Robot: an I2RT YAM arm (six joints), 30 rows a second.
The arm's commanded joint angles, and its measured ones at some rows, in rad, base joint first. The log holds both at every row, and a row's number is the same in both.
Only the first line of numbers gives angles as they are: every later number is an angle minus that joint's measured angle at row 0.
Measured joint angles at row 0:
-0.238 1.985 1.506 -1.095 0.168 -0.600
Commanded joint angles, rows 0 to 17:
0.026 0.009 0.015 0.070 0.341 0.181
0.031 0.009 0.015 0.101 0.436 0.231
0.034 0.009 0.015 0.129 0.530 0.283
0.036 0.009 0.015 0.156 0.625 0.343
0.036 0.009 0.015 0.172 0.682 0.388
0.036 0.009 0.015 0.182 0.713 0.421
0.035 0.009 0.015 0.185 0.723 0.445
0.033 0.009 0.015 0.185 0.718 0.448
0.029 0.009 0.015 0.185 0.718 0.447
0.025 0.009 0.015 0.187 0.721 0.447
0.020 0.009 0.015 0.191 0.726 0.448
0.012 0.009 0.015 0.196 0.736 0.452
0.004 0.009 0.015 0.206 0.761 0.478
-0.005 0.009 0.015 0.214 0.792 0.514
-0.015 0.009 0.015 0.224 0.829 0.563
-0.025 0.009 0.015 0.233 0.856 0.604
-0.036 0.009 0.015 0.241 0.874 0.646
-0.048 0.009 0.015 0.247 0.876 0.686
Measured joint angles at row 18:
-0.012 0.000 0.001 0.236 0.761 0.512
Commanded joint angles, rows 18 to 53:
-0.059 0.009 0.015 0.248 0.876 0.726
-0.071 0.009 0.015 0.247 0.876 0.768
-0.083 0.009 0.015 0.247 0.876 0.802
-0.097 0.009 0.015 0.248 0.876 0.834
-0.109 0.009 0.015 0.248 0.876 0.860
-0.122 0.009 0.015 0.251 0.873 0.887
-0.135 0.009 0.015 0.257 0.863 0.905
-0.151 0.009 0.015 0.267 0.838 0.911
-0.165 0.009 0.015 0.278 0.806 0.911
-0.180 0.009 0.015 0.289 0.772 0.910
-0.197 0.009 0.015 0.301 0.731 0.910
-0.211 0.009 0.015 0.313 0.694 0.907
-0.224 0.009 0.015 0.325 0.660 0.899
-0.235 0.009 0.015 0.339 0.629 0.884
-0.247 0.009 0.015 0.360 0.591 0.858
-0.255 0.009 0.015 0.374 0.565 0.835
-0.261 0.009 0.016 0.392 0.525 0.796
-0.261 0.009 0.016 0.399 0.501 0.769
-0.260 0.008 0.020 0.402 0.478 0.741
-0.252 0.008 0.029 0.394 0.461 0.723
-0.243 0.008 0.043 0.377 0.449 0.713
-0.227 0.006 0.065 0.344 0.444 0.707
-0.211 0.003 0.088 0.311 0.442 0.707
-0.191 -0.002 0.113 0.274 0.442 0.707
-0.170 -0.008 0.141 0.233 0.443 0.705
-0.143 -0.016 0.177 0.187 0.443 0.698
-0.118 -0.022 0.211 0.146 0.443 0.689
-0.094 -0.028 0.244 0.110 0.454 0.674
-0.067 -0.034 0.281 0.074 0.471 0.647
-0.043 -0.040 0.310 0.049 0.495 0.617
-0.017 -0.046 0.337 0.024 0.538 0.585
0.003 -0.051 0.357 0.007 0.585 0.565
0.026 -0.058 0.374 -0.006 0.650 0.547
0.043 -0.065 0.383 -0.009 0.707 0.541
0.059 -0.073 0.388 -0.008 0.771 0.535
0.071 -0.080 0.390 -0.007 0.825 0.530
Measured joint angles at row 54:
0.053 -0.029 0.352 -0.002 0.612 0.596
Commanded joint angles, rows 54 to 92:
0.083 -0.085 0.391 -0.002 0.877 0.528
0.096 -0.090 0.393 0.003 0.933 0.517
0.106 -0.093 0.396 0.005 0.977 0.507
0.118 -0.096 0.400 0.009 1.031 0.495
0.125 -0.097 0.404 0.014 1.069 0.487
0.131 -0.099 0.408 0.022 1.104 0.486
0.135 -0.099 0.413 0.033 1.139 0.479
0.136 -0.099 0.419 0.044 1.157 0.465
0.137 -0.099 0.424 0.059 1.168 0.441
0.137 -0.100 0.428 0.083 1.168 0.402
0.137 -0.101 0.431 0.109 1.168 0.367
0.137 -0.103 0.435 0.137 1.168 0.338
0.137 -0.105 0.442 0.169 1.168 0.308
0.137 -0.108 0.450 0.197 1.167 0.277
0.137 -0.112 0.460 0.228 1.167 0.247
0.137 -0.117 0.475 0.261 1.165 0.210
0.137 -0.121 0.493 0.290 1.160 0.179
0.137 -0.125 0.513 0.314 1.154 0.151
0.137 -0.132 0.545 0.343 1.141 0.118
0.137 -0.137 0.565 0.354 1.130 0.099
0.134 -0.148 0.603 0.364 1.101 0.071
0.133 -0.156 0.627 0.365 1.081 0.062
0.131 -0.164 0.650 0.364 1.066 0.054
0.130 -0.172 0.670 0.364 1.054 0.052
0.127 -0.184 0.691 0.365 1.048 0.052
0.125 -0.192 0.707 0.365 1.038 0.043
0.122 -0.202 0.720 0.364 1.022 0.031
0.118 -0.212 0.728 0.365 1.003 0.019
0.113 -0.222 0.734 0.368 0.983 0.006
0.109 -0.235 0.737 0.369 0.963 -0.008
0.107 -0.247 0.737 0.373 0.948 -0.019
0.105 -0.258 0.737 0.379 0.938 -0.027
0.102 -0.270 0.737 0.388 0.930 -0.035
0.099 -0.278 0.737 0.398 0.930 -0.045
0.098 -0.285 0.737 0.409 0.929 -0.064
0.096 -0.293 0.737 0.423 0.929 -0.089
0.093 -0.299 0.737 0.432 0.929 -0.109
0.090 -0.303 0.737 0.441 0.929 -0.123
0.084 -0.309 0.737 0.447 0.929 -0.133
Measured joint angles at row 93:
0.100 -0.284 0.719 0.430 0.954 -0.058
